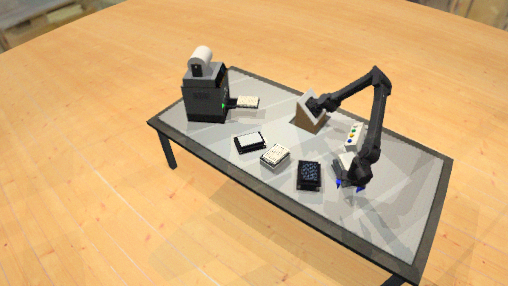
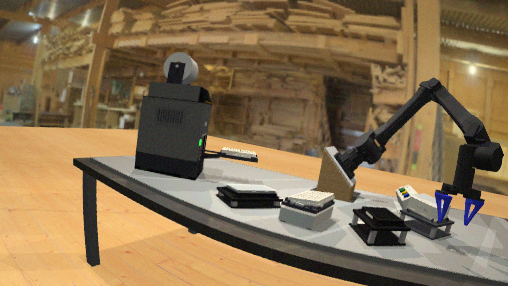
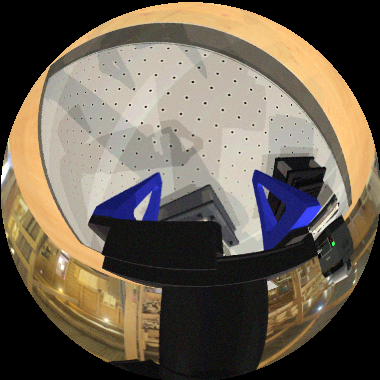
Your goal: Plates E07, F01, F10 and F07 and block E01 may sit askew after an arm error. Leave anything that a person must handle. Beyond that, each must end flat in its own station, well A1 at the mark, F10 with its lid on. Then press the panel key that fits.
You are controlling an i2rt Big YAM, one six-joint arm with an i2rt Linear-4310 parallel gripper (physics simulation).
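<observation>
My gripper [image 1: 349,186] [image 2: 454,222] [image 3: 207,174] is open and empty, above the table beside a dark grey stand [image 2: 434,229] [image 3: 192,204]. A white block [image 1: 345,161] [image 2: 424,205] sits tilted on that stand, partly behind the arm. A black plate [image 1: 309,171] [image 2: 382,215] lies on a black stand with posts. A cream plate [image 1: 276,153] [image 2: 314,197] looks slightly askew on a white base. A white-topped plate [image 1: 251,139] [image 2: 249,188] sits on a low black station. Another cream plate [image 1: 248,101] [image 2: 239,152] is on the machine's tray. Labels are unreadable.
The key panel [image 1: 353,135] [image 2: 404,195], with coloured keys, stands behind the grey stand. The tall dark machine [image 1: 205,97] [image 2: 172,130] [image 3: 336,247] with a white roll and green light is at the far left. The arm's wooden wedge mount [image 1: 309,119] [image 2: 334,176] stands at the back.
</observation>
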